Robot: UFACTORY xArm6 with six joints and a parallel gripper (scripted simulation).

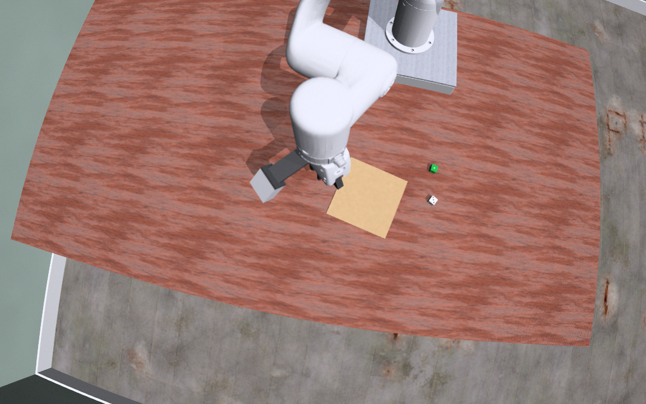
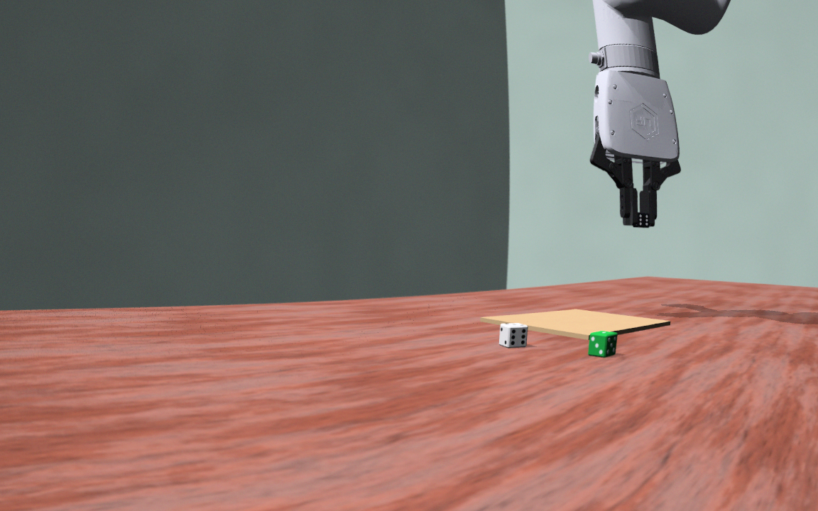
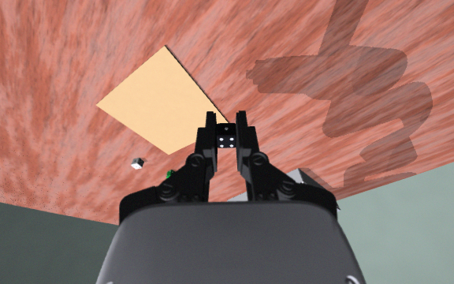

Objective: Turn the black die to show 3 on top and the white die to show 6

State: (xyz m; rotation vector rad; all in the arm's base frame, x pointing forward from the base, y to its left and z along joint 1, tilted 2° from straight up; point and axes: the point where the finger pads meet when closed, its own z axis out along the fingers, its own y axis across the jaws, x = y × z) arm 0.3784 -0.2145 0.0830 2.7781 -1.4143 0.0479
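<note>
Right now the tan mat is 12 cm below my hand, 10 cm to the left of it and 3 cm ahead of it. From my hand the other things lie so: green die (26 cm to the left, 11 cm below, 3 cm behind); white die (25 cm to the left, 11 cm below, 4 cm ahead); black die (1 cm to the left, 1 cm below).
</note>
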